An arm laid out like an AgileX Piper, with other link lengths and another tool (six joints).
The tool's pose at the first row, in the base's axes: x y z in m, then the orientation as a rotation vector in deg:
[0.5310 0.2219 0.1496 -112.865 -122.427 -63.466]
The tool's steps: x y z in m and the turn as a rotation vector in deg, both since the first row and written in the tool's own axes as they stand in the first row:
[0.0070 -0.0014 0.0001 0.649 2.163 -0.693]
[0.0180 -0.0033 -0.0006 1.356 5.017 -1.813]
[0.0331 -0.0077 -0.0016 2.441 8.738 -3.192]
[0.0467 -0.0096 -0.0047 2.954 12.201 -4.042]
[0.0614 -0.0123 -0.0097 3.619 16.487 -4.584]
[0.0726 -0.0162 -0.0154 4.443 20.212 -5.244]
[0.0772 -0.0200 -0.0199 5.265 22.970 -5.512]
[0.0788 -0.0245 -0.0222 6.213 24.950 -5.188]
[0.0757 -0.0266 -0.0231 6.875 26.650 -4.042]
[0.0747 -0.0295 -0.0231 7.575 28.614 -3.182]
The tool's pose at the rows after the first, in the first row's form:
[0.5284 0.2280 0.1522 -109.896 -122.288 -64.327]
[0.5243 0.2372 0.1570 -105.878 -122.263 -65.621]
[0.5170 0.2499 0.1628 -100.670 -122.033 -66.984]
[0.5113 0.2602 0.1707 -96.410 -121.162 -68.718]
[0.5039 0.2704 0.1801 -91.600 -119.417 -70.622]
[0.4958 0.2773 0.1878 -87.203 -118.056 -71.880]
[0.4896 0.2792 0.1915 -84.095 -116.792 -72.461]
[0.4843 0.2796 0.1919 -82.213 -115.367 -72.354]
[0.4827 0.2766 0.1901 -81.387 -113.230 -72.325]
[0.4803 0.2759 0.1883 -80.053 -111.242 -72.405]

